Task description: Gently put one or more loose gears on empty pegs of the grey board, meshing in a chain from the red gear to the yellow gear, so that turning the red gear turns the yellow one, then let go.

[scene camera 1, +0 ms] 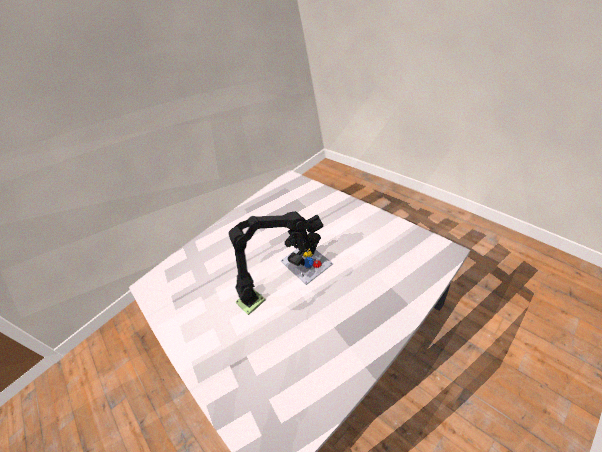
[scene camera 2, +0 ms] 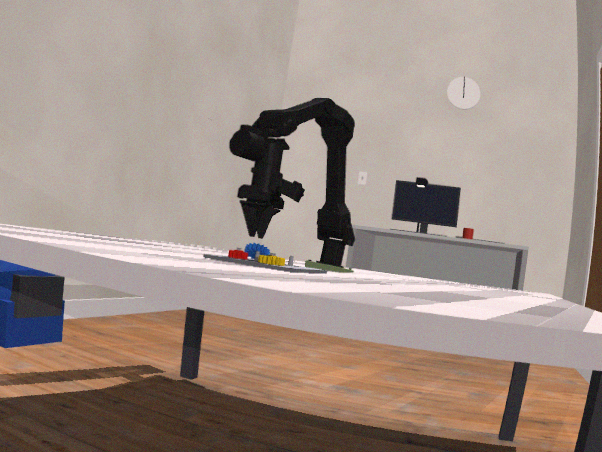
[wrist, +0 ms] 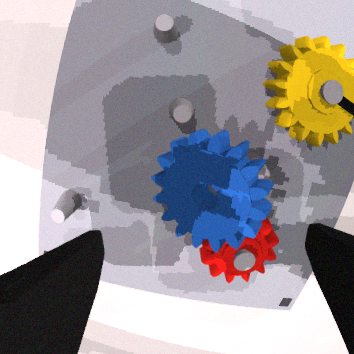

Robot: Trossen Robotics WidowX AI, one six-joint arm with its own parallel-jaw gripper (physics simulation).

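Where they show: gripper, fingertip midpoint: (scene camera 1: 308, 259) (scene camera 2: 256, 237) (wrist: 207, 240); arm's base, link origin: (scene camera 1: 249, 299) (scene camera 2: 330, 265).
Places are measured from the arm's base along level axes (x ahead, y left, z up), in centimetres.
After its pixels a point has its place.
The grey board (scene camera 1: 306, 278) @[x 24.4, y -13.9, z -0.5 cm] (scene camera 2: 310, 270) @[x 34.4, y 3.1, z -0.7 cm] (wrist: 80, 65) @[x 25.0, y -4.5, z -0.5 cm] lies on the table. The red gear (scene camera 1: 317, 264) @[x 32.9, y -14.0, z 1.0 cm] (scene camera 2: 238, 254) @[x 35.3, y -12.4, z 0.4 cm] (wrist: 266, 249) @[x 34.8, y -12.9, z 1.0 cm] and the yellow gear (scene camera 1: 307, 254) @[x 35.2, y -5.7, z 1.0 cm] (scene camera 2: 271, 260) @[x 38.4, y -4.1, z 0.3 cm] (wrist: 300, 85) @[x 35.1, y -4.7, z 1.0 cm] sit on pegs, apart from each other. The blue gear (scene camera 1: 309, 262) @[x 31.2, y -10.7, z 2.2 cm] (scene camera 2: 257, 249) @[x 33.6, y -9.0, z 1.9 cm] (wrist: 210, 187) @[x 31.3, y -9.2, z 2.2 cm] is tilted and overlaps part of the red gear; its bore is dark, with no peg end showing through. A peg is partly hidden by its right edge in the wrist view. My gripper (scene camera 2: 256, 236) @[x 31.1, y -10.5, z 4.4 cm] (wrist: 207, 240) @[x 31.1, y -10.5, z 4.4 cm] is open and empty above the blue gear, its fingers spread on either side in the wrist view.
Bare pegs stand on the board in the wrist view: a far peg (wrist: 165, 29) @[x 29.1, y -3.0, z 1.6 cm], a middle peg (wrist: 182, 111) @[x 30.0, y -6.3, z 1.6 cm] and a left peg (wrist: 65, 206) @[x 24.7, y -11.1, z 1.1 cm]. The arm's green base plate (scene camera 1: 250, 304) @[x -1.7, y -2.6, z 0.6 cm] (scene camera 2: 320, 265) @[x 5.0, y -1.4, z -0.3 cm] is near the board. A monitor (scene camera 2: 426, 204) stands on a desk behind.
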